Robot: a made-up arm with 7 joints. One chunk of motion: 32 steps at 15 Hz.
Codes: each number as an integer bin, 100 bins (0 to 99) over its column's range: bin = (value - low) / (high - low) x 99, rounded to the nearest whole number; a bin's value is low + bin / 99 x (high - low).
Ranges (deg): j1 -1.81..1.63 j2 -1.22..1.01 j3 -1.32..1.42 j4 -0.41..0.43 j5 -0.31..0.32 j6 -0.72..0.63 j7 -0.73..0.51
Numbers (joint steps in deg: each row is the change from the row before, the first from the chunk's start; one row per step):
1: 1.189 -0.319 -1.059 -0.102 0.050 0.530 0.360
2: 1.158 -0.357 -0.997 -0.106 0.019 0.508 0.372
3: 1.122 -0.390 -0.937 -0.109 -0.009 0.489 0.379
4: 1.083 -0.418 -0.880 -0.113 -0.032 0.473 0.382
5: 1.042 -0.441 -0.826 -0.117 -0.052 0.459 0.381
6: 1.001 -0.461 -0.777 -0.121 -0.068 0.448 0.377
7: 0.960 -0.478 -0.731 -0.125 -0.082 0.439 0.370
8: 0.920 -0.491 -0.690 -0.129 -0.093 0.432 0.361
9: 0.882 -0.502 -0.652 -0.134 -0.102 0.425 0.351
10: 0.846 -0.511 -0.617 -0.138 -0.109 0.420 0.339
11: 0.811 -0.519 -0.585 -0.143 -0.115 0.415 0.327
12: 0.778 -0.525 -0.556 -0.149 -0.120 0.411 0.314
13: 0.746 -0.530 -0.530 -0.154 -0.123 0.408 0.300
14: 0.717 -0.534 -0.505 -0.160 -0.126 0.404 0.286
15: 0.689 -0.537 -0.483 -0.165 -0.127 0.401 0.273
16: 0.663 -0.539 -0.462 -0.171 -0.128 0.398 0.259
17: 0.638 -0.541 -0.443 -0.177 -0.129 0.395 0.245
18: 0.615 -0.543 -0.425 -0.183 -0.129 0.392 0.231
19: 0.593 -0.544 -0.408 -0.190 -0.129 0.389 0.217
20: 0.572 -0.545 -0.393 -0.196 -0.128 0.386 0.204
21: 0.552 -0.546 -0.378 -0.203 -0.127 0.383 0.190
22: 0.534 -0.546 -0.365 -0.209 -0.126 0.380 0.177
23: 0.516 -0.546 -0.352 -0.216 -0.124 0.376 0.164
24: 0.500 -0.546 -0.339 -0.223 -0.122 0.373 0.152
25: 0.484 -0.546 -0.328 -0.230 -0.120 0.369 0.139
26: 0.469 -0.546 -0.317 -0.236 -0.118 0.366 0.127
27: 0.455 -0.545 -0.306 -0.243 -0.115 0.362 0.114
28: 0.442 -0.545 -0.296 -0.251 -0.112 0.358 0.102
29: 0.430 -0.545 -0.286 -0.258 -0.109 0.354 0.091
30: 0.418 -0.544 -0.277 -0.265 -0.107 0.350 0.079
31: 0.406 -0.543 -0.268 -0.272 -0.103 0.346 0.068
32: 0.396 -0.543 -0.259 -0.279 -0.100 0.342 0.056
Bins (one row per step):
1: 86 40 9 36 57 92 87
2: 85 38 12 36 52 90 88
3: 84 37 14 35 47 89 89
4: 83 36 16 35 44 87 89
5: 82 35 18 35 41 86 89
6: 81 34 20 34 38 86 88
7: 80 33 21 34 36 85 88
8: 79 32 23 33 34 84 87
9: 77 32 24 33 33 84 86
10: 76 31 25 32 32 84 85
11: 75 31 27 31 31 83 84
12: 74 31 28 31 30 83 83
13: 74 31 29 30 29 83 82
14: 73 30 29 29 29 82 81
15: 72 30 30 29 29 82 80
16: 71 30 31 28 29 82 79
17: 70 30 32 27 28 82 78
18: 70 30 32 27 28 82 77
19: 69 30 33 26 28 81 76
20: 69 30 33 25 29 81 75
21: 68 30 34 24 29 81 73
22: 67 30 35 24 29 81 72
23: 67 30 35 23 29 80 71
24: 66 30 35 22 30 80 70
25: 66 30 36 21 30 80 69
26: 66 30 36 21 30 80 68
27: 65 30 37 20 31 79 67
28: 65 30 37 19 31 79 66
29: 64 30 37 18 32 79 66
30: 64 30 38 17 32 78 65
31: 64 30 38 16 33 78 64
32: 63 30 38 15 33 78 63

